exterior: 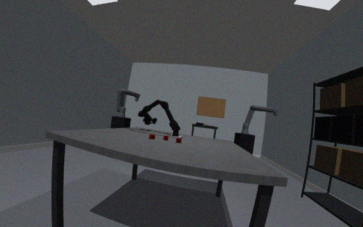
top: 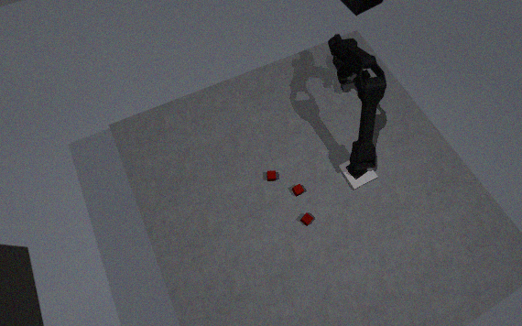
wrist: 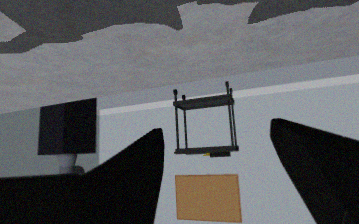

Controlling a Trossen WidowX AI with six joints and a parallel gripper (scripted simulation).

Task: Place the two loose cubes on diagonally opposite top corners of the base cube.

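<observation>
The red cube lies 570 mm ahead of my gripper tip, 260 mm to the left of it and 70 mm below it.
</observation>
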